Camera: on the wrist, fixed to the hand. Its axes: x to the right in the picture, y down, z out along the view.
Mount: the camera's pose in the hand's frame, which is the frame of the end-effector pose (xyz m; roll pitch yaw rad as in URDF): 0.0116 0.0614 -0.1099 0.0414 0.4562 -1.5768
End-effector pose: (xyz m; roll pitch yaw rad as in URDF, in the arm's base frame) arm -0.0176 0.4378 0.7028 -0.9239 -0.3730 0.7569
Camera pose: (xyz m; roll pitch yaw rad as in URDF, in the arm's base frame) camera 0.0556 0.4372 0.5997 0.4595 -0.4311 -1.0013
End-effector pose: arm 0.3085 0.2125 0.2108 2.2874 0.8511 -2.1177
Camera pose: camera 0.2945 0.1077 0.2802 -2.2055 0.2541 -0.2372
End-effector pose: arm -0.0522 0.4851 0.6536 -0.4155 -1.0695 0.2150
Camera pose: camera 0.0581 0.5213 0.6035 1.1138 0.0243 -1.3227
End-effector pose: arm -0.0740 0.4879 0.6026 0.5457 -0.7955 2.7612
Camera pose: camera -0.1634 0.4057 0.5674 1.1273 0.6354 2.0279
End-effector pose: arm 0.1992 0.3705 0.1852 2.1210 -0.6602 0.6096
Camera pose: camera 0.1162 0.3877 0.2790 2.4443 0.4398 1.8144
